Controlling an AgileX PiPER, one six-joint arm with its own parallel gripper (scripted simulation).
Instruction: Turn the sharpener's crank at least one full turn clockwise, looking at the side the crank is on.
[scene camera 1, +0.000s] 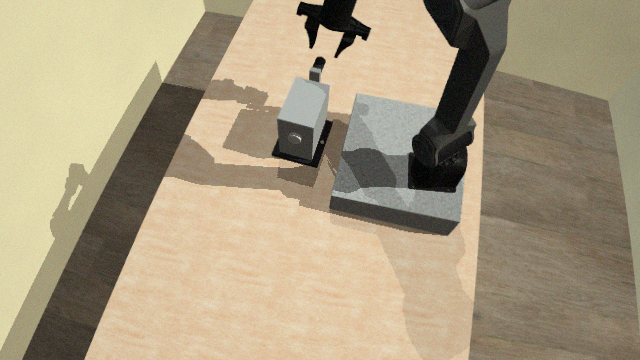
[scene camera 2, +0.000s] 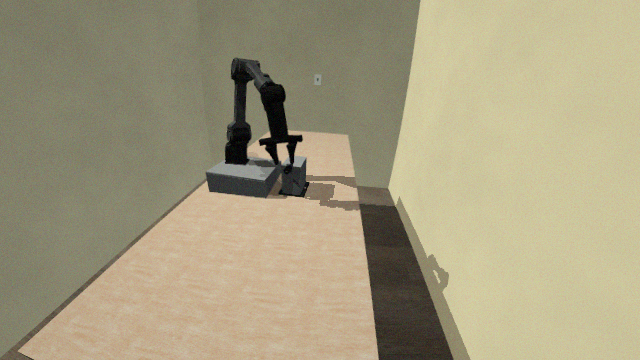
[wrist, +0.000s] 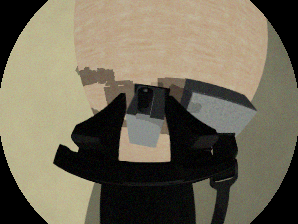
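My gripper (wrist: 146, 101). Sharpener (scene camera 1: 303, 129), (scene camera 2: 296, 185), (wrist: 146, 132).
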